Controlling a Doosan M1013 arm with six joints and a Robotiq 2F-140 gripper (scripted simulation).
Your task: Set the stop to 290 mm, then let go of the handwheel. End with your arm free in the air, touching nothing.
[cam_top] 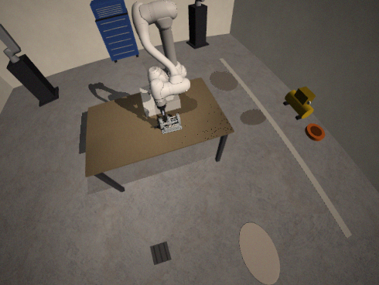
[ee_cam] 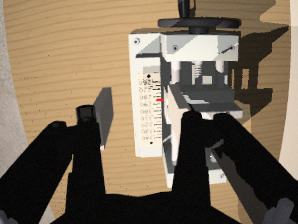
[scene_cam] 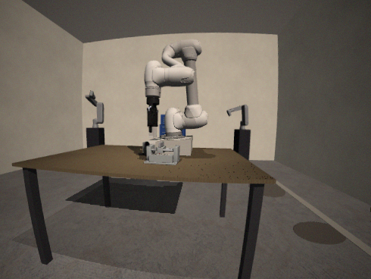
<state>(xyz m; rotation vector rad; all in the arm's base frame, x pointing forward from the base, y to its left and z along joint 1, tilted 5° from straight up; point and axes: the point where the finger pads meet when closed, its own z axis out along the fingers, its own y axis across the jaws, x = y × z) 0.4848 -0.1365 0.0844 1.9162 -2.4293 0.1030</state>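
Right now my hand is 8 cm past the black handwheel handle, 8 cm to the left of it and 15 cm above it. From my hand the other things lie so: grey stop fixture: 5 cm behind, 4 cm to the left, 10 cm below.
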